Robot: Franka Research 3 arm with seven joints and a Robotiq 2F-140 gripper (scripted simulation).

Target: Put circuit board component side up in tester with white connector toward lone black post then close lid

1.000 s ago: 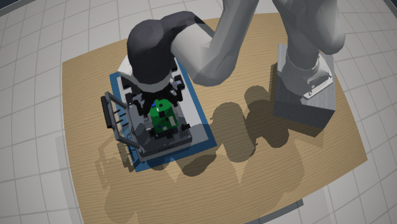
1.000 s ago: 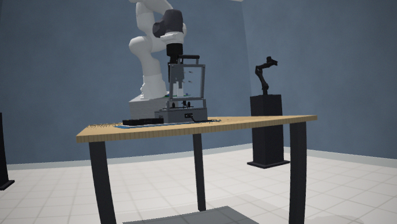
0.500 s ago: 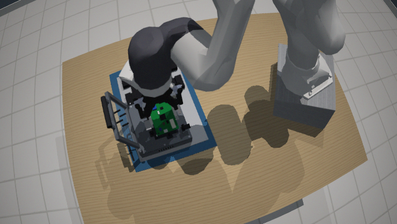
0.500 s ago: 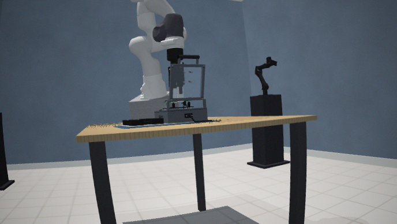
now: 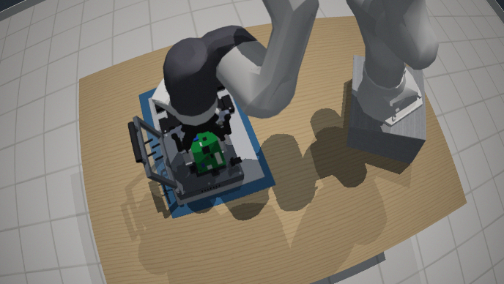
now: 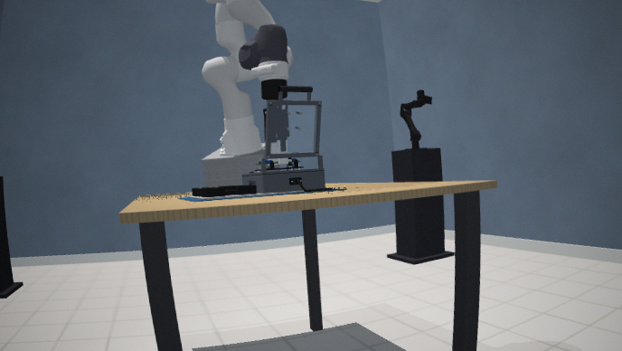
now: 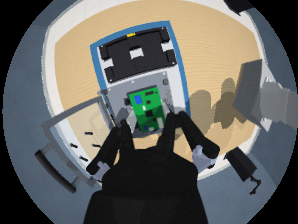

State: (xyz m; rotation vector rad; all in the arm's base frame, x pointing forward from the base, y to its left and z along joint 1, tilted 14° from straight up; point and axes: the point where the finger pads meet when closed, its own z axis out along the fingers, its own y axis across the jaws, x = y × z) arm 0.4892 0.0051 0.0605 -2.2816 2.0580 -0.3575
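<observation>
The green circuit board is 20 mm below my hand. From my hand the other things lie so: black post: 60 mm behind, 50 mm to the left, 20 mm below; see-through lid: 130 mm ahead, 80 mm above, 10 mm to the left.
</observation>
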